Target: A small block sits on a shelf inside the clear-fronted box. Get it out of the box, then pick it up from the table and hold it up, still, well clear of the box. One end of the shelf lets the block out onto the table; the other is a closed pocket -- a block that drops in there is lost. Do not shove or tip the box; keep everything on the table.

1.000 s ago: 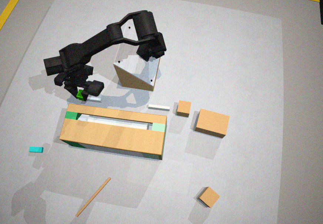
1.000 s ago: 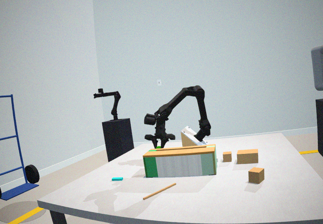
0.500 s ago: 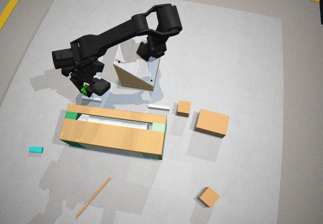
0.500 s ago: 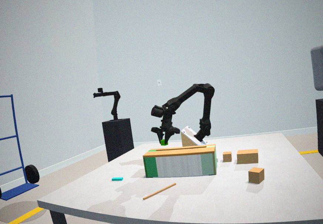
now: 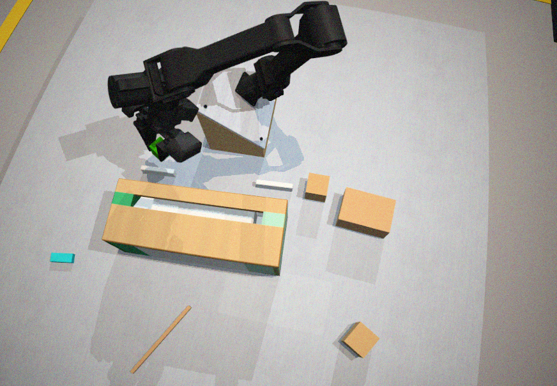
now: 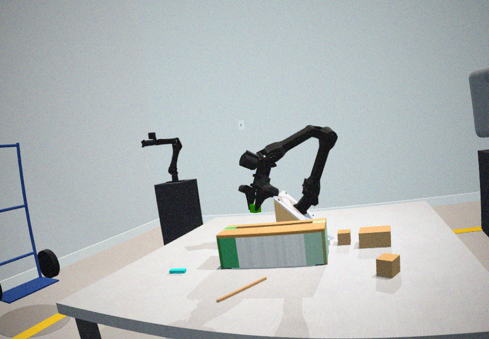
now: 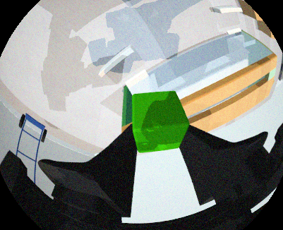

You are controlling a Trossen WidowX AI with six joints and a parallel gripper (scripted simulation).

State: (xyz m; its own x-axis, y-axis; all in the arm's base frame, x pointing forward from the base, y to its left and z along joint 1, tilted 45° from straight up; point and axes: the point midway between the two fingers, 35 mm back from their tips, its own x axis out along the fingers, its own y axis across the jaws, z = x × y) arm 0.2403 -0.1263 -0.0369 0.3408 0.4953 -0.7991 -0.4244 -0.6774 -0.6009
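The green block is 10 mm behind my gripper tip, 10 mm to the left of it and 10 mm above it. The rest, counted from my gripper tip: clear-fronted box: 70 mm ahead, 110 mm to the left, 110 mm below; thin stick: 360 mm ahead, 100 mm to the left, 170 mm below.
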